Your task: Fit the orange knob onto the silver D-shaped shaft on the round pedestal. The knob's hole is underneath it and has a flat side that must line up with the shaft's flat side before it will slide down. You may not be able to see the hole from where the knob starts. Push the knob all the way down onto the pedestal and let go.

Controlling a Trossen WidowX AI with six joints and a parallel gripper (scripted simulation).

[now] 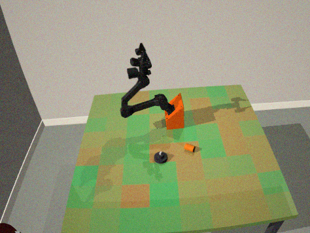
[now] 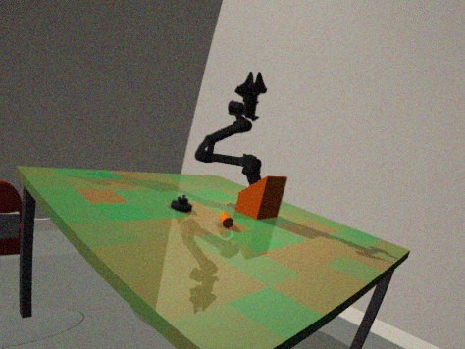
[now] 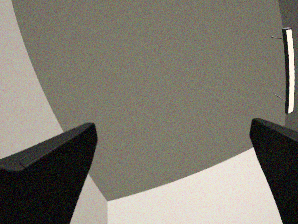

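Now: gripper tip 600 mm above the orange knob, 280 mm short of it and 230 mm to the right of it. From my gripper tip the other things lie so: round pedestal 590 mm below, 320 mm ahead, 30 mm to the left.
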